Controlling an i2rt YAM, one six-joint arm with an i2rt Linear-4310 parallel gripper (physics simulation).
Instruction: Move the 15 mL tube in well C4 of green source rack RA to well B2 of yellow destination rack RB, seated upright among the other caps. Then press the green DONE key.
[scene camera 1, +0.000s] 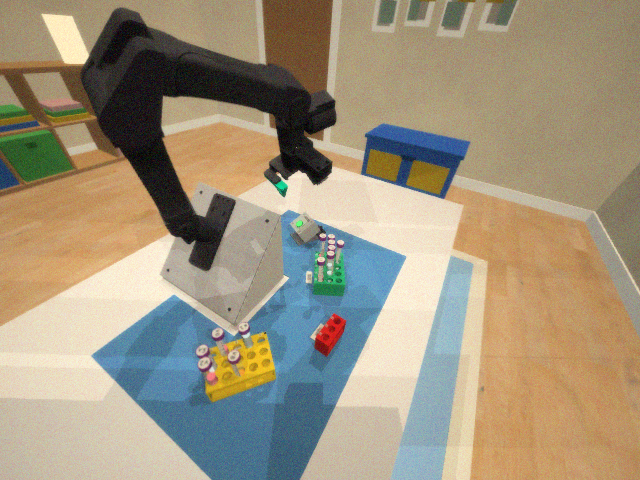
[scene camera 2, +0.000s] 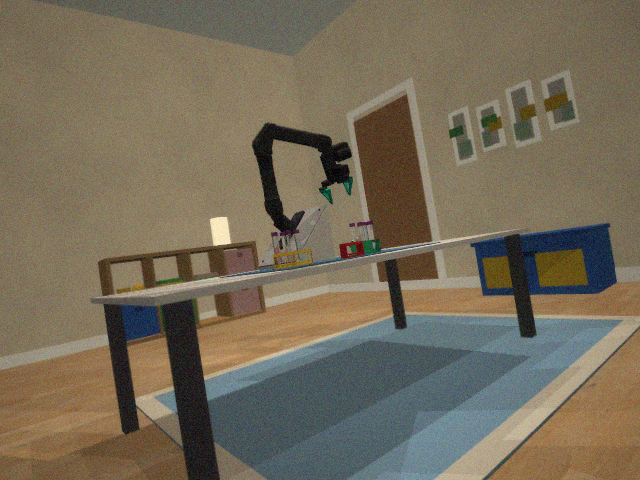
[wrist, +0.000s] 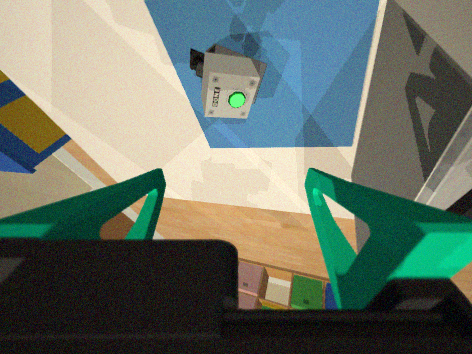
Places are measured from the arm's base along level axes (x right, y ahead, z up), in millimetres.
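Pixels of known places: gripper, fingertip midpoint: (scene camera 1: 296, 186) (scene camera 2: 341, 199) (wrist: 235, 176); arm's base, origin of the base link: (scene camera 1: 213, 231) (scene camera 2: 291, 230) (wrist: 460, 203).
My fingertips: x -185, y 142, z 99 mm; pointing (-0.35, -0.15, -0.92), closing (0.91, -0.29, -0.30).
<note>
For each thing: its top centre in the pictures, then the offset to it from my fingertips. "*": a spot on its surface instead. Level surfaces: height alone.
- green DONE key, middle of its top: (wrist: 234, 101) (scene camera 1: 300, 221) dx -69, dy -30, dz -173 mm
- tilted grey box, middle of its top: (wrist: 218, 100) (scene camera 1: 305, 217) dx -87, dy -20, dz -161 mm
- blue mat, its level: dz -244 mm
- small white piece, surface spot: (scene camera 1: 309, 277) * dx +74, dy +96, dz -243 mm
The green source rack (scene camera 1: 329, 287) (scene camera 2: 373, 246) holds several upright purple-capped tubes (scene camera 1: 321, 261) (scene camera 2: 369, 229); I cannot tell which one is in C4. The yellow destination rack (scene camera 1: 242, 385) (scene camera 2: 294, 266) holds several capped tubes (scene camera 1: 234, 355), mostly toward its left side in scene view 1, with open wells at the right. I cannot make out B2. The green DONE key (scene camera 1: 299, 223) (wrist: 237, 99) sits on a tilted grey box (scene camera 1: 310, 230) (wrist: 231, 65). My gripper (scene camera 1: 300, 186) (scene camera 2: 340, 197) (wrist: 235, 176) is open and empty, high above the table near the DONE box. Neither rack shows in the wrist view.
A small red rack (scene camera 1: 330, 335) (scene camera 2: 352, 250) stands on the blue mat (scene camera 1: 180, 408) between the two racks. The grey wedge-shaped arm base (scene camera 1: 258, 263) (scene camera 2: 321, 240) (wrist: 377, 130) rises beside them. A small white piece (scene camera 1: 309, 277) adjoins the green rack.
</note>
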